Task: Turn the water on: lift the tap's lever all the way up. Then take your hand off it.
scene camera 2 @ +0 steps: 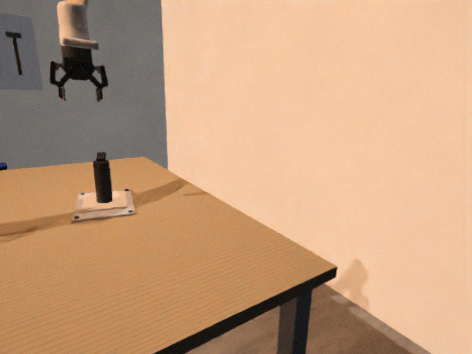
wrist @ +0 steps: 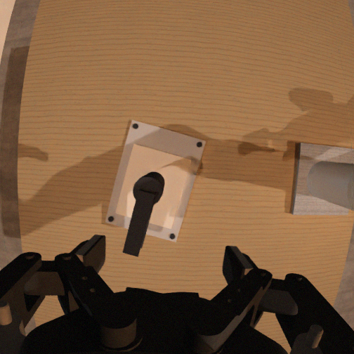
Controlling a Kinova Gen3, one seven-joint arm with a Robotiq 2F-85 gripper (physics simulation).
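Places are measured from the arm's base along level axes (x ahead, y left, z up), in centimetres.
Where they show: gripper, between the fingertips: [scene camera 2: 82,101].
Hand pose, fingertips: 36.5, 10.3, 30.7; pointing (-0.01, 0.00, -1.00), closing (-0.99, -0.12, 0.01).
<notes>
Each offset is from my fingertips to the top centre of the thing, as dx, dy, dz. "pt": to the spot under its first point. Level surfaces: height alone.
The tap is a dark upright cylinder @[pt +3.4, -3.6, -24.7] [scene camera 2: 103,182] [wrist: 156,178] on a pale square base plate @[pt +9.1, -11.8, -32.3] [scene camera 2: 127,211] [wrist: 167,134]. Its lever @[+3.8, +4.1, -17.5] [scene camera 2: 101,156] [wrist: 139,227] is a dark flat bar at the top; in the wrist view it reaches from the round head toward the gripper side, past the plate's edge. How far it is tilted is hard to tell. My gripper [scene camera 2: 81,95] [wrist: 164,253] is open and empty, pointing down, high above the tap and apart from it. In the wrist view the lever's end lies between the fingertips' lines, nearer the left finger.
The tap stands on a wooden table @[dz -33.1] [scene camera 2: 200,250] [wrist: 250,90] with a dark edge. A grey block [wrist: 300,202] bearing a pale rounded cylinder [wrist: 330,182] is at the right of the wrist view. A plain wall [scene camera 2: 320,125] rises beyond the table's right side.
</notes>
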